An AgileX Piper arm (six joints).
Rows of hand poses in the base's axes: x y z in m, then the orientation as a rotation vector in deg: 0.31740 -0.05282 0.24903 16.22 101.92 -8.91; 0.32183 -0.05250 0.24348 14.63 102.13 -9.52; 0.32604 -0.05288 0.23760 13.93 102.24 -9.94; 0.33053 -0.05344 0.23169 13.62 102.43 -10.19; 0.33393 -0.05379 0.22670 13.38 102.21 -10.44; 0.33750 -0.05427 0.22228 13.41 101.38 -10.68; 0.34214 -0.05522 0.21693 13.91 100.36 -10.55; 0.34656 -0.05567 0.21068 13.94 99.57 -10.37; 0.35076 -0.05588 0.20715 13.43 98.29 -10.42; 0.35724 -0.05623 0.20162 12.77 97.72 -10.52; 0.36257 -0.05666 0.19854 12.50 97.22 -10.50; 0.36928 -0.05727 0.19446 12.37 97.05 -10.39; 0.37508 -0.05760 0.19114 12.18 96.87 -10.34
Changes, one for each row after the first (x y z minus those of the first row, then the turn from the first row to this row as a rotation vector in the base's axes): 0.00443 0.00032 -0.00555 -1.25 0.28 0.76; 0.00864 -0.00006 -0.01143 -1.90 0.45 1.02; 0.01313 -0.00062 -0.01734 -2.21 0.68 1.10; 0.01653 -0.00097 -0.02233 -2.54 0.50 1.12; 0.02010 -0.00145 -0.02675 -2.79 -0.28 0.91; 0.02474 -0.00240 -0.03210 -2.57 -1.31 0.57; 0.02916 -0.00285 -0.03835 -2.54 -2.11 0.60; 0.03336 -0.00306 -0.04188 -3.03 -3.37 0.83; 0.03984 -0.00341 -0.04741 -3.54 -3.91 1.19; 0.04517 -0.00384 -0.05049 -3.75 -4.41 1.35; 0.05188 -0.00445 -0.05457 -3.77 -4.59 1.49; 0.05768 -0.00478 -0.05789 -3.87 -4.78 1.64
